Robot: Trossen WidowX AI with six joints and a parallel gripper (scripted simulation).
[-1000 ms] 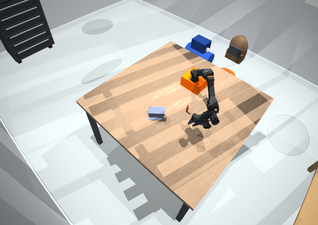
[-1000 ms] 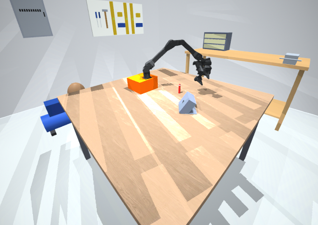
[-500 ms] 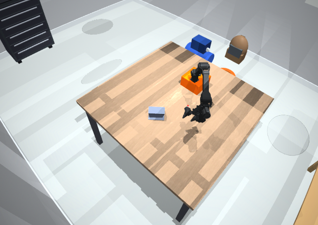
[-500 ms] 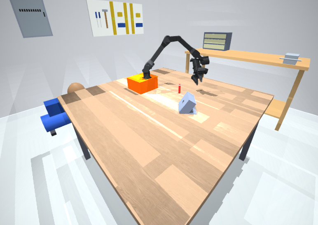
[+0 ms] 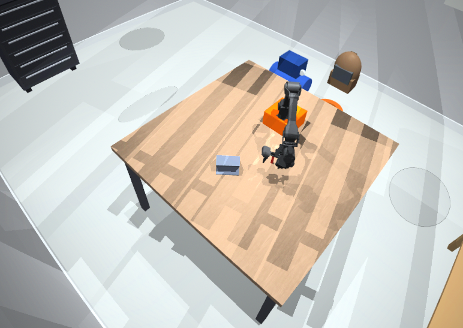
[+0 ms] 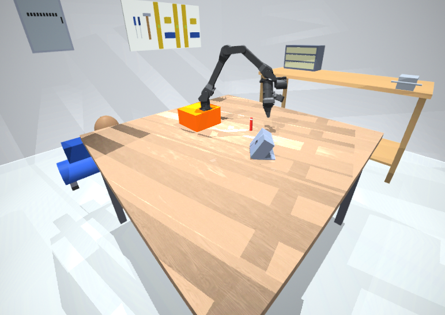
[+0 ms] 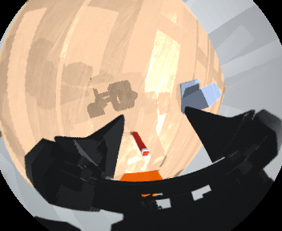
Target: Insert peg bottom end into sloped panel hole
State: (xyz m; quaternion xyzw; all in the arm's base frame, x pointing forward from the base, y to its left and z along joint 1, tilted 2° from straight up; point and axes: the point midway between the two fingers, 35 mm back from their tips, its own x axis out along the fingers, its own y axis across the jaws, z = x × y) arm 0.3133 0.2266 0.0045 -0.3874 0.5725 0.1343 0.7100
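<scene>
My gripper tip is now 80 mm past the red peg, 50 mm to the left of it and 40 mm above it. The rest, counted from my gripper tip: grey-blue sloped panel 140 mm ahead, 190 mm to the right, 50 mm below.
</scene>
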